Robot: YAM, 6 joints.
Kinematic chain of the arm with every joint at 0, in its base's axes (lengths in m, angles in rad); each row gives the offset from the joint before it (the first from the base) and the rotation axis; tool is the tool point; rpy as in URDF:
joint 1: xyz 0 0 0.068 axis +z
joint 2: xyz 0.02 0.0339 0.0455 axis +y
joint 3: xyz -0.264 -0.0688 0 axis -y
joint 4: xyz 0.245 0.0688 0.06 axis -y
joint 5: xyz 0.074 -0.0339 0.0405 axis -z
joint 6: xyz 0.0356 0 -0.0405 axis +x
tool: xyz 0 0 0 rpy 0 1.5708 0
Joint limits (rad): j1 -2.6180..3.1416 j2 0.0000..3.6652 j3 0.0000..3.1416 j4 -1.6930..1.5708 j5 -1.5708..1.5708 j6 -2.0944..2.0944
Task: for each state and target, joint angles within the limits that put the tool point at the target. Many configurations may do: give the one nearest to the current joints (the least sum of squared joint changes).
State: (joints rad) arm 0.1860 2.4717 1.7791 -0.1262 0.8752 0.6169
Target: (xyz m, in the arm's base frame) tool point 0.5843 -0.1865 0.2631
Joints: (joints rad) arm -0.2778 2.7013 2.5819 0.1839 0.5667 0.6169
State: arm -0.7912 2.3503 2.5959 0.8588 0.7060 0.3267
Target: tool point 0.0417 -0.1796 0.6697
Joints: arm -1.2021 2.0103 2.9363 1.1661 0.8119 0.3267
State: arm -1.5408 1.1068 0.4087 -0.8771 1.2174 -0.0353
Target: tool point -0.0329 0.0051 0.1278
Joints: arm -1.6642 1.2185 0.0453 -1.6051 1.2040 -0.0353
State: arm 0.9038 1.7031 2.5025 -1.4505 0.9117 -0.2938
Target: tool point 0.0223 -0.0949 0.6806
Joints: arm 1.5117 1.2777 2.9796 -0.7321 0.8990 -0.2938
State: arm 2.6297 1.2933 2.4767 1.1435 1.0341 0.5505
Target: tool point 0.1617 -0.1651 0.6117
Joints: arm 2.2099 1.0853 2.5594 1.5012 1.0743 0.5505
